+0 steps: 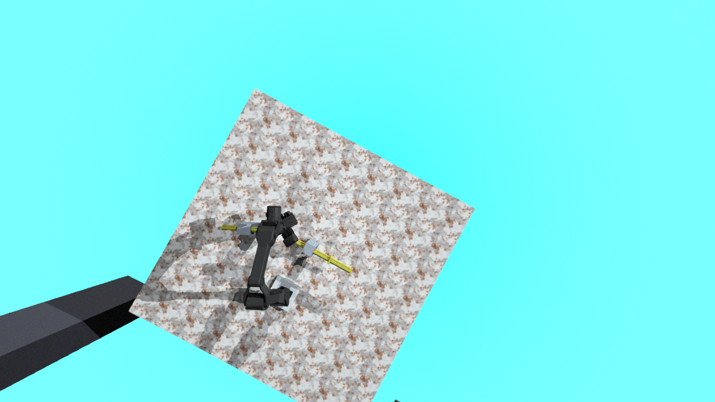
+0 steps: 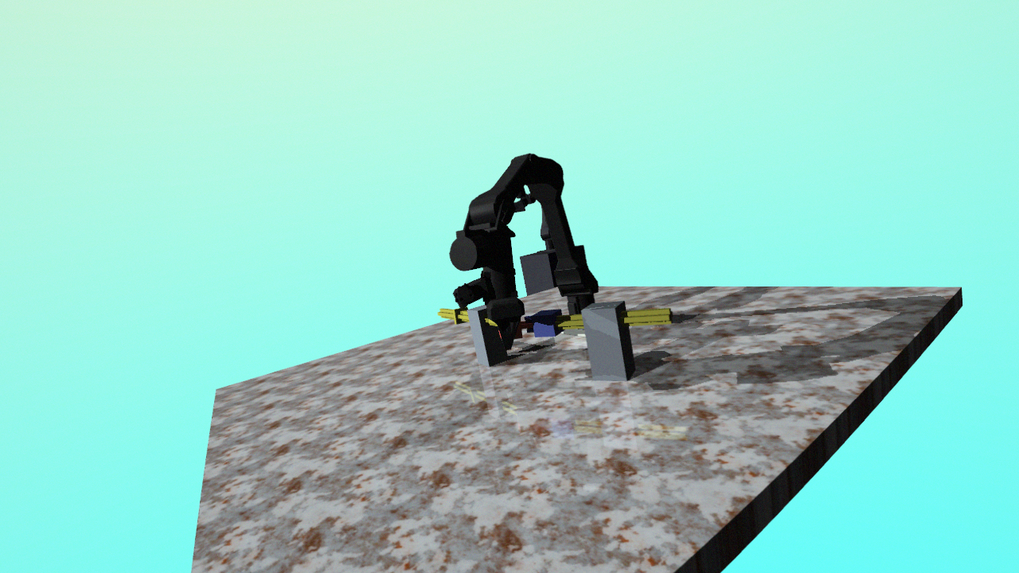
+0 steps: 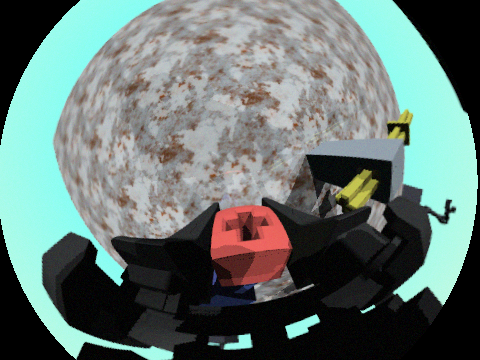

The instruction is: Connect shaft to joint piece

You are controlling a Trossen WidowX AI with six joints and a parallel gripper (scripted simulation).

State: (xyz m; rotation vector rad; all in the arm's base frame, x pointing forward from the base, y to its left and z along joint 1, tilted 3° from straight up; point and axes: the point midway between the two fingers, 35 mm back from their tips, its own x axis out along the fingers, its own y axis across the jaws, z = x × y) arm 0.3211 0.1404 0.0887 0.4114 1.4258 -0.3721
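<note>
Now: gripper tip 4 cm below the red joint piece, 2 cm past it and 1 cm to the right of it.
</note>
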